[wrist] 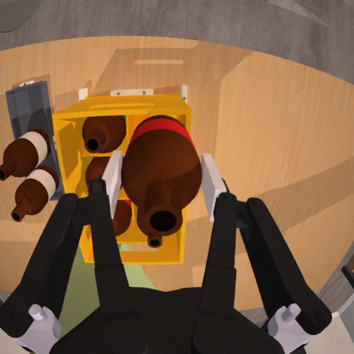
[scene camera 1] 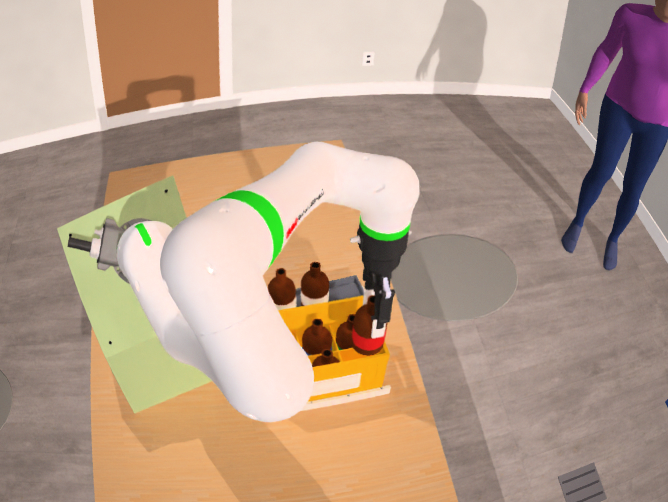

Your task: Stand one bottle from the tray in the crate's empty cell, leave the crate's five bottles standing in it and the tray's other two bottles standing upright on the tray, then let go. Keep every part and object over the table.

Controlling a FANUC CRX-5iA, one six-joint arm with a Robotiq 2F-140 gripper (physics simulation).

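Frame: origin at the arm's base, x ahead, y left, z up, level; millimetres.
Seen in the pictures: gripper, fingertip midpoint: [scene camera 1: 373,321].
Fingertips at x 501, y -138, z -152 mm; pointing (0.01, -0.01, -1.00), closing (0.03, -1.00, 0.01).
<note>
A point is followed by its place in that frame.
My gripper [scene camera 1: 381,315] @(x 501, y -138, z -152 mm) [wrist: 161,164] is shut on a brown bottle with a red label [scene camera 1: 362,322] @(x 471, y -157, z -123 mm) [wrist: 160,162]. It holds the bottle nearly upright over the yellow crate [scene camera 1: 372,372] @(x 507, y -175, z -307 mm) [wrist: 187,125], at its near right corner in the scene view. The base shows above the rim there. Brown bottles stand in the crate, among them one [scene camera 1: 316,338] @(x 392, y -63, z -291 mm) [wrist: 105,131] and one [scene camera 1: 326,360] @(x 400, y -148, z -266 mm); the held bottle hides part of the cells. Two bottles with white labels, one [scene camera 1: 281,288] @(x 332, y 110, z -295 mm) [wrist: 37,190] and another [scene camera 1: 314,285] @(x 417, y 113, z -300 mm) [wrist: 27,152], stand upright on the grey tray [scene camera 1: 348,288] @(x 526, y 182, z -410 mm) [wrist: 30,107].
The tray lies beside the crate's far side in the scene view. A pale strip [scene camera 1: 351,398] @(x 459, y -190, z -397 mm) [wrist: 131,92] lies along the crate's near end. The wooden table's right edge runs close to the crate. A green plate [scene camera 1: 86,280] @(x -138, y -62, z -7 mm) lies under the arm's base.
</note>
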